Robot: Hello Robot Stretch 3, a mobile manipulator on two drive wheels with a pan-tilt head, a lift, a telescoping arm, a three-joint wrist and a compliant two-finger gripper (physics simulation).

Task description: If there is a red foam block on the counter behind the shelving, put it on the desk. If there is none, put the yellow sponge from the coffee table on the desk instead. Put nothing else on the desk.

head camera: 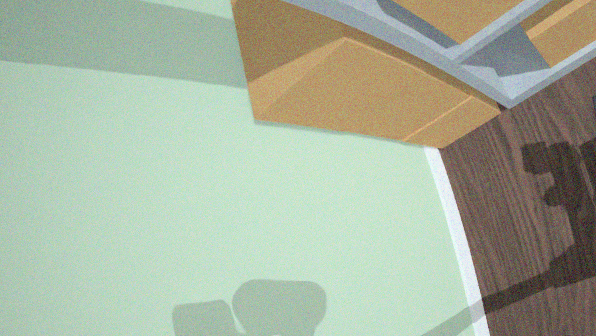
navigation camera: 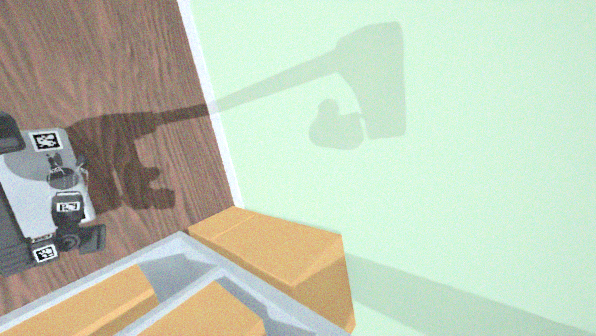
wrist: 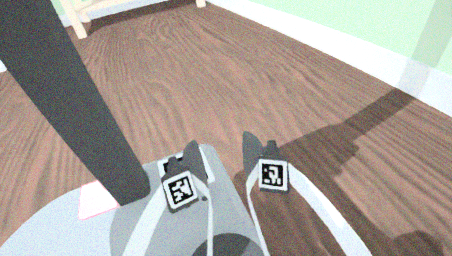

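Observation:
My gripper is open and empty, held low over my own base. The grey shelving shows at the upper right in the head view and along the bottom in the navigation view. A wood-coloured, box-shaped unit stands behind it against the wall; I cannot tell whether this is the counter. No red foam block, yellow sponge, coffee table or desk can be made out.
Orange-brown boxes sit in the shelving's compartments. A green wall with a white baseboard borders the dark wood floor. Pale wooden furniture legs stand at the top left in the wrist view. Robot shadows cross wall and floor.

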